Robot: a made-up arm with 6 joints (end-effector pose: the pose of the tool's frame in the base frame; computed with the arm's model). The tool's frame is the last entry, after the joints.
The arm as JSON. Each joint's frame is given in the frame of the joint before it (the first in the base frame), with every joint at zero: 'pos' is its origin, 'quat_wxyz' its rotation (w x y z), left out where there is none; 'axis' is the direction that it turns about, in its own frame. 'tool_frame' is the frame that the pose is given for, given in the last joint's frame.
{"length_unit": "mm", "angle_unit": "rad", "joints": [
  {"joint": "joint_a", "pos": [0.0, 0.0, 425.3], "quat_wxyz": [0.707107, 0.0, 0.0, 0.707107], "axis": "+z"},
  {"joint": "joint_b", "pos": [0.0, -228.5, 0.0], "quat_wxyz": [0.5, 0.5, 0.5, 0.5], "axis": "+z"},
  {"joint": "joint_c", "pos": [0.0, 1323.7, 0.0], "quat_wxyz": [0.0, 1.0, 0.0, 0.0], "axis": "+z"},
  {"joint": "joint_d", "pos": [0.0, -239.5, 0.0], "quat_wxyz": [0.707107, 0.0, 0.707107, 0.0], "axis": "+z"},
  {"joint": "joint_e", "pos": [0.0, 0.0, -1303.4], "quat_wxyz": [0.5, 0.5, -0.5, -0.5], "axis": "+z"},
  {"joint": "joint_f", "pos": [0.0, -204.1, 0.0], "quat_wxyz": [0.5, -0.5, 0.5, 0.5], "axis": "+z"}
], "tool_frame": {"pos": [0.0, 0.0, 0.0], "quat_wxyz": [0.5, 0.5, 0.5, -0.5]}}
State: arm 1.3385 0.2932 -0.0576 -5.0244 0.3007 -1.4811
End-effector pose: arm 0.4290 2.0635 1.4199 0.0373 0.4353 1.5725
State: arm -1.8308 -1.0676 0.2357 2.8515 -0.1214 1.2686
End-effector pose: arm 0.1955 0.7623 2.5856 0.3584 -1.6473 0.1614
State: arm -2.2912 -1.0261 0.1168 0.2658 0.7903 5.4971
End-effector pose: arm 0.4564 0.4622 2.5852 -1.5845 -0.9701 -0.9657
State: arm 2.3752 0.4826 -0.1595 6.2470 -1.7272 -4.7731
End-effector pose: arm -1.3623 1.3013 0.8667 1.7304 -0.0508 -1.2251
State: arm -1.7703 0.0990 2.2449 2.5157 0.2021 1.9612
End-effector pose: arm 0.1487 0.6142 2.8918 -0.2861 -1.3511 0.2886
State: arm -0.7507 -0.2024 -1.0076 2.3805 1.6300 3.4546
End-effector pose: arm 0.7712 -0.5273 0.8547 1.4182 1.6682 0.3153
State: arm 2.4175 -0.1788 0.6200 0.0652 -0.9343 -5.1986
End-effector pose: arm -0.6916 0.6259 2.8015 -0.6813 -1.2648 2.1210
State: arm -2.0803 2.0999 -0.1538 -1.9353 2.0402 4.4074
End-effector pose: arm -0.5106 -0.5652 -1.2925 1.0818 1.3066 2.5429
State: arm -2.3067 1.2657 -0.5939 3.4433 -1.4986 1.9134
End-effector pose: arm -0.9832 -1.1758 -0.5642 1.1573 -1.1229 -1.8511
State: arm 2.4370 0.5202 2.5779 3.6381 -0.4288 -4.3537
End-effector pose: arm 0.0408 -0.0877 2.7429 -2.2464 0.7115 -1.2659
